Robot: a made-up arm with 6 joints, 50 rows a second.
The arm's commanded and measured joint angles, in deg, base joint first. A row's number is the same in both.
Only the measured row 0 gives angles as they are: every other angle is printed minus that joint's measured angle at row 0.
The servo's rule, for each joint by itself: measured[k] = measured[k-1] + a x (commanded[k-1-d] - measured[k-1]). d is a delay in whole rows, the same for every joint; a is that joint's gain. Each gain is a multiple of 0.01, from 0.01 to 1. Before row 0 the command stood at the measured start. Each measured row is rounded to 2 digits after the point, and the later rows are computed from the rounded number. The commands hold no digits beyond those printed.
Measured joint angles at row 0:
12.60, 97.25, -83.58, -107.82, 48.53, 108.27
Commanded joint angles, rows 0 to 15:
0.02, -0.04, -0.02, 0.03, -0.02, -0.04
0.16, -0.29, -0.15, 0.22, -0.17, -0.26
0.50, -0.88, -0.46, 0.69, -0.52, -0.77
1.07, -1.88, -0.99, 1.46, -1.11, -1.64
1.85, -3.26, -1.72, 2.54, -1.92, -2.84
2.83, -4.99, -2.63, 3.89, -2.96, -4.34
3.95, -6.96, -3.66, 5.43, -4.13, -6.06
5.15, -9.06, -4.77, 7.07, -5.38, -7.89
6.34, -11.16, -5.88, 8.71, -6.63, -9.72
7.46, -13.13, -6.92, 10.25, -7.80, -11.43
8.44, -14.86, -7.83, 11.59, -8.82, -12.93
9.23, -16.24, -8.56, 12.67, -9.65, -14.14
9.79, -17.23, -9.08, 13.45, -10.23, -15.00
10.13, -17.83, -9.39, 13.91, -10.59, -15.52
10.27, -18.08, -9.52, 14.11, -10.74, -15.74
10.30, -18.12, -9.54, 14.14, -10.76, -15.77
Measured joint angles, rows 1 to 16:
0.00, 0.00, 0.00, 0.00, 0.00, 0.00
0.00, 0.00, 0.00, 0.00, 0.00, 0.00
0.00, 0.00, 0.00, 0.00, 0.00, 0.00
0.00, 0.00, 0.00, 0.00, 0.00, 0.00
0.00, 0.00, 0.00, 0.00, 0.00, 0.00
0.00, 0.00, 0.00, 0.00, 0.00, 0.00
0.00, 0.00, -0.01, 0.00, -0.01, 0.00
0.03, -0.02, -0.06, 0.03, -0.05, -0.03
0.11, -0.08, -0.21, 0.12, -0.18, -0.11
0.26, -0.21, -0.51, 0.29, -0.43, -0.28
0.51, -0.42, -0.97, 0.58, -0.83, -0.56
0.88, -0.74, -1.60, 1.01, -1.41, -0.98
1.37, -1.18, -2.38, 1.58, -2.14, -1.54
1.97, -1.73, -3.29, 2.29, -3.01, -2.24
2.67, -2.39, -4.27, 3.12, -3.99, -3.06
3.44, -3.14, -5.28, 4.05, -5.02, -3.98
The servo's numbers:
d 6
a 0.16 0.07 0.38 0.13 0.27 0.11

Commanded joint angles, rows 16 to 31:
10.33, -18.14, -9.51, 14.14, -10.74, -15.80
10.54, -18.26, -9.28, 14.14, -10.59, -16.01
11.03, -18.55, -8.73, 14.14, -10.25, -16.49
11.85, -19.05, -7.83, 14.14, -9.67, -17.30
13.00, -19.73, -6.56, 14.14, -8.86, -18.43
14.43, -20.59, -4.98, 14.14, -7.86, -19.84
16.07, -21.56, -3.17, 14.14, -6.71, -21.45
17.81, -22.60, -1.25, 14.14, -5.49, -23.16
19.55, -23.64, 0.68, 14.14, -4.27, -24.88
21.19, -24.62, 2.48, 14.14, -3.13, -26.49
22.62, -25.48, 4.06, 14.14, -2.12, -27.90
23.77, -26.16, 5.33, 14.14, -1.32, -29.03
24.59, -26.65, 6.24, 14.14, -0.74, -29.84
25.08, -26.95, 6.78, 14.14, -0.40, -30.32
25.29, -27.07, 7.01, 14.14, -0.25, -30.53
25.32, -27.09, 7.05, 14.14, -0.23, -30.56
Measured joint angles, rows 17 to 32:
4.24, -3.96, -6.25, 5.03, -6.05, -4.96
5.04, -4.82, -7.13, 6.02, -7.02, -5.97
5.80, -5.69, -7.87, 6.99, -7.89, -6.96
6.49, -6.54, -8.45, 7.89, -8.62, -7.90
7.09, -7.35, -8.86, 8.70, -9.19, -8.76
7.60, -8.10, -9.12, 9.41, -9.61, -9.53
8.04, -8.80, -9.27, 10.02, -9.92, -10.22
8.44, -9.46, -9.27, 10.56, -10.10, -10.86
8.85, -10.10, -9.06, 11.03, -10.14, -11.48
9.33, -10.73, -8.59, 11.43, -10.01, -12.12
9.92, -11.36, -7.82, 11.78, -9.70, -12.81
10.64, -12.01, -6.74, 12.09, -9.20, -13.58
11.51, -12.68, -5.38, 12.36, -8.53, -14.45
12.52, -13.37, -3.81, 12.59, -7.71, -15.41
13.64, -14.09, -2.10, 12.79, -6.78, -16.45
14.85, -14.83, -0.36, 12.97, -5.79, -17.55

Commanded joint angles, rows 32 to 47:
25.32, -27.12, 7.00, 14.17, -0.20, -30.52
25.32, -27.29, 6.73, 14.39, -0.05, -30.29
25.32, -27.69, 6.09, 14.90, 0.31, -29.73
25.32, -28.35, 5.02, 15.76, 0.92, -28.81
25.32, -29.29, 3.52, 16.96, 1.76, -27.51
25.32, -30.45, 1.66, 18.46, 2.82, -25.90
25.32, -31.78, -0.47, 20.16, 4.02, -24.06
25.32, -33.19, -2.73, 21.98, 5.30, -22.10
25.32, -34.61, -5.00, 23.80, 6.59, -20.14
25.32, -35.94, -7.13, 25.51, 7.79, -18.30
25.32, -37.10, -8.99, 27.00, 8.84, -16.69
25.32, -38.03, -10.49, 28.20, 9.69, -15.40
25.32, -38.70, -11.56, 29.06, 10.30, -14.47
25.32, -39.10, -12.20, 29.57, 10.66, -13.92
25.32, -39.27, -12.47, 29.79, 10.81, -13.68
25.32, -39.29, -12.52, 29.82, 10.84, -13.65
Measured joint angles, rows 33 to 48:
16.09, -15.58, 1.32, 13.12, -4.80, -18.69
17.32, -16.32, 2.84, 13.25, -3.86, -19.83
18.48, -17.04, 4.13, 13.37, -3.02, -20.93
19.54, -17.73, 5.14, 13.47, -2.31, -21.96
20.46, -18.38, 5.85, 13.56, -1.75, -22.90
21.24, -18.99, 6.31, 13.64, -1.34, -23.74
21.89, -19.56, 6.57, 13.71, -1.03, -24.49
22.44, -20.10, 6.63, 13.80, -0.77, -25.13
22.90, -20.63, 6.42, 13.94, -0.48, -25.64
23.29, -21.17, 5.89, 14.18, -0.10, -25.99
23.61, -21.74, 4.99, 14.54, 0.40, -26.16
23.88, -22.35, 3.72, 15.05, 1.05, -26.13
24.11, -23.01, 2.13, 15.71, 1.85, -25.90
24.30, -23.72, 0.28, 16.53, 2.78, -25.48
24.46, -24.48, -1.73, 17.48, 3.81, -24.89
24.60, -25.28, -3.78, 18.52, 4.88, -24.17

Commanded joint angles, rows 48 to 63:
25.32, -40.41, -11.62, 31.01, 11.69, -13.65
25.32, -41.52, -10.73, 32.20, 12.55, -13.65
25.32, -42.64, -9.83, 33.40, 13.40, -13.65
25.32, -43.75, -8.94, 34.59, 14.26, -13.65
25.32, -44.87, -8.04, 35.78, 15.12, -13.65
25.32, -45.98, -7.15, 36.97, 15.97, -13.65
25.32, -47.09, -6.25, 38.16, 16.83, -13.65
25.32, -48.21, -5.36, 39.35, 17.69, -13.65
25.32, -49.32, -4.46, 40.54, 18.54, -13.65
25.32, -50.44, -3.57, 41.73, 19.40, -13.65
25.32, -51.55, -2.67, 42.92, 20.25, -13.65
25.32, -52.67, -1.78, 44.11, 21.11, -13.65
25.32, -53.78, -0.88, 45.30, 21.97, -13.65
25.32, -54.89, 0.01, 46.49, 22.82, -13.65
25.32, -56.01, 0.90, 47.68, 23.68, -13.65
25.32, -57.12, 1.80, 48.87, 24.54, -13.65
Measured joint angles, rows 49 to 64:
24.72, -26.11, -5.76, 19.62, 5.95, -23.35
24.82, -26.94, -7.56, 20.74, 6.96, -22.48
24.90, -27.76, -9.08, 21.82, 7.86, -21.60
24.97, -28.55, -10.27, 22.83, 8.62, -20.76
25.03, -29.30, -11.11, 23.73, 9.21, -19.98
25.08, -30.00, -11.65, 24.52, 9.65, -19.28
25.12, -30.73, -11.64, 25.36, 10.20, -18.66
25.15, -31.49, -11.29, 26.25, 10.83, -18.11
25.18, -32.27, -10.74, 27.18, 11.52, -17.62
25.20, -33.07, -10.06, 28.14, 12.26, -17.18
25.22, -33.90, -9.29, 29.13, 13.03, -16.79
25.24, -34.75, -8.48, 30.15, 13.82, -16.44
25.25, -35.61, -7.63, 31.19, 14.63, -16.13
25.26, -36.49, -6.77, 32.25, 15.46, -15.86
25.27, -37.39, -5.89, 33.33, 16.29, -15.62
25.28, -38.30, -5.01, 34.42, 17.13, -15.40

